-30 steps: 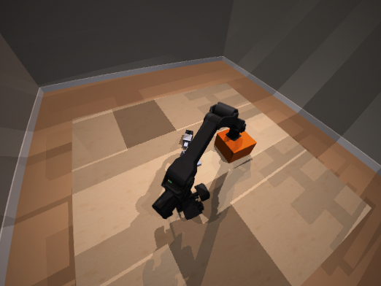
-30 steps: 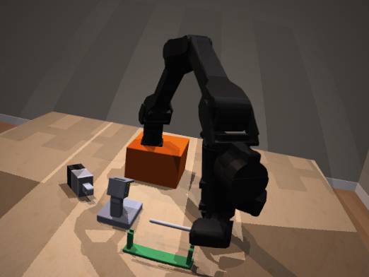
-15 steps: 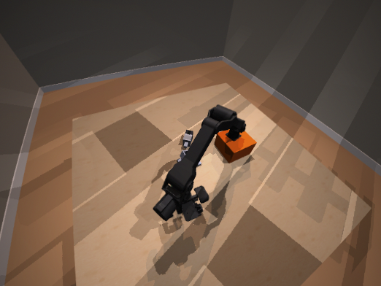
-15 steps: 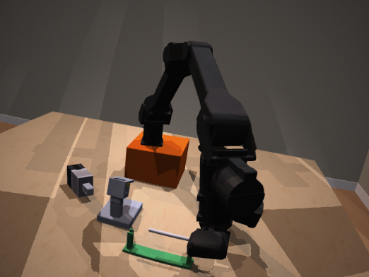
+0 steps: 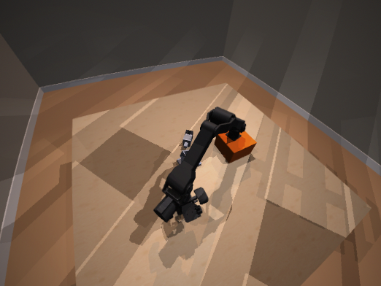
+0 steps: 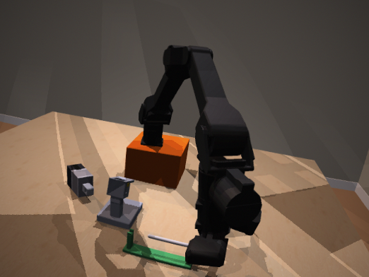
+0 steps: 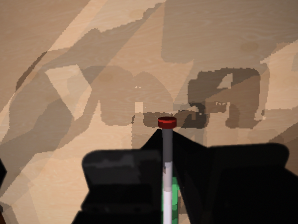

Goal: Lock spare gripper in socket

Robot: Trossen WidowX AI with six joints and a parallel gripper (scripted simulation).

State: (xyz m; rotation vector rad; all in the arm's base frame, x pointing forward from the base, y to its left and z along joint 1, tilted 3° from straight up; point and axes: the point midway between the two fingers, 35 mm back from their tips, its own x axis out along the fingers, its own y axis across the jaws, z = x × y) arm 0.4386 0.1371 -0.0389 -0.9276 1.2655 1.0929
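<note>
Right now my gripper tip is 2 cm past the green rack and 10 cm to the left of it. From my gripper tip the other things lie so: socket: 16 cm behind, 20 cm to the right, 3 cm above; then spare gripper: 25 cm behind, 31 cm to the right, 1 cm above.
</note>
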